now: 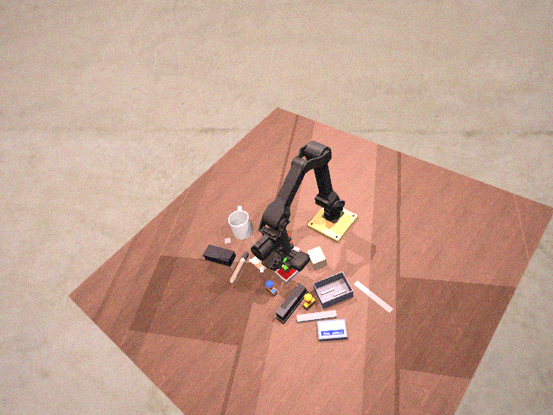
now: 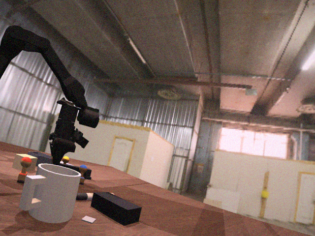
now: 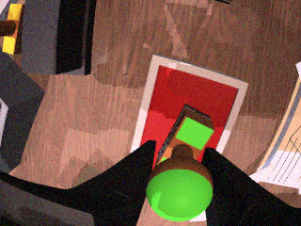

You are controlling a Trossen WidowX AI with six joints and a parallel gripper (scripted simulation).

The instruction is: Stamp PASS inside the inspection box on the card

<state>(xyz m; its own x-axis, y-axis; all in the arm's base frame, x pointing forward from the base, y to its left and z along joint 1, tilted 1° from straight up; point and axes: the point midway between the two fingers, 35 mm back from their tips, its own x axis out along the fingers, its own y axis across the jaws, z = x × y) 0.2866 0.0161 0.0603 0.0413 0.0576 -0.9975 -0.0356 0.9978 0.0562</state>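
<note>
Now: gripper tip 1 cm above the green-knobbed stamp. Also, from my gripper tip: red ink pad 4 cm below; tan cube 9 cm behind, 6 cm to the left, 2 cm below; blue-knobbed stamp 10 cm ahead, 2 cm below.
</note>
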